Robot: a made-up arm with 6 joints. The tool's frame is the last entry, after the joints.
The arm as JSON. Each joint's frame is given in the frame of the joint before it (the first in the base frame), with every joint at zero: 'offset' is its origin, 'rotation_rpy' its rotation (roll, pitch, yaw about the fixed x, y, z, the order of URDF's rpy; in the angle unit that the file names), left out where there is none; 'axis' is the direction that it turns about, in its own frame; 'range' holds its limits. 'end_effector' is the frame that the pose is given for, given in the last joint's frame.
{
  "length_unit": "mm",
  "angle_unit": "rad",
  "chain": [
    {
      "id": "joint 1",
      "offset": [
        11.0,
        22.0,
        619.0
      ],
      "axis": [
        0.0,
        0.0,
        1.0
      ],
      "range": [
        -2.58,
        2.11
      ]
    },
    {
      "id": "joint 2",
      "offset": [
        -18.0,
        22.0,
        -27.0
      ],
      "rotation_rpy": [
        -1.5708,
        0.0,
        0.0
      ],
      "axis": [
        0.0,
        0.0,
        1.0
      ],
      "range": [
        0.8,
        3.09
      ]
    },
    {
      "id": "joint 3",
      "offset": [
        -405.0,
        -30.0,
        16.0
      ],
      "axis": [
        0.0,
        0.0,
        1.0
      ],
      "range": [
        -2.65,
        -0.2
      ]
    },
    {
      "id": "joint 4",
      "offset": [
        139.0,
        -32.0,
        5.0
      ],
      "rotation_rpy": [
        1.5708,
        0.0,
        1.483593
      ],
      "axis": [
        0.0,
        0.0,
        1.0
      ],
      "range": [
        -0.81,
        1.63
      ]
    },
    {
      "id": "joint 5",
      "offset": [
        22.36,
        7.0,
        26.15
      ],
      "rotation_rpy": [
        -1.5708,
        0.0,
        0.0
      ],
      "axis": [
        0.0,
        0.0,
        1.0
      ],
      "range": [
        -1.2,
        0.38
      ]
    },
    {
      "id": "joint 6",
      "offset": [
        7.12,
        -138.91,
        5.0
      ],
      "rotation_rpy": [
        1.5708,
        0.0,
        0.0
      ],
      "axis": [
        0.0,
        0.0,
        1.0
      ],
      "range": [
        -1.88,
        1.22
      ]
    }
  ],
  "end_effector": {
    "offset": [
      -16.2,
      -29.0,
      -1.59
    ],
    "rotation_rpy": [
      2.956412,
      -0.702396,
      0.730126
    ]
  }
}
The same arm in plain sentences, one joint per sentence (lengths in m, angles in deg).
The arm has six revolute joints in a row. What follows holds with every joint at zero, and every direction is one of the base frame's. Joint 1 is mounted 0.011 m along +x and 0.022 m along +y and 0.619 m along +z from the base frame's origin and turns about +z, from -147.82 to 120.89 deg. Joint 2 is mounted 0.018 m along -x and 0.022 m along +y and 0.027 m along -z from joint 1 and turns about +y, from 45.84 to 177.04 deg. Joint 3 is mounted 0.405 m along -x and 0.016 m along +y and 0.03 m along +z from joint 2 and turns about +y, from -151.83 to -11.46 deg. Joint 4 is mounted 0.139 m along +x and 0.005 m along +y and 0.032 m along +z from joint 3 and turns about the direction (0.9962, 0, 0.0871), from -46.41 to 93.39 deg. Joint 5 is mounted 0.028 m along +x and 0.007 m along +y and 0.02 m along -z from joint 4 and turns about +y, from -68.75 to 21.77 deg. Joint 6 is mounted 0.139 m along +x and 0.005 m along +y and 0.005 m along +z from joint 5 and turns about the direction (0.9962, 0, 0.0871), from -107.72 to 69.9 deg. The tool frame, which is the frame that the pose is given for, is mounted 0.003 m along -x and 0.029 m along -y and 0.016 m along +z from joint 6; its axes are the base frame's turned by roll -140.02, pitch 30.68 and yaw 36.3 deg (as in URDF: about the fixed x, then y, then z).
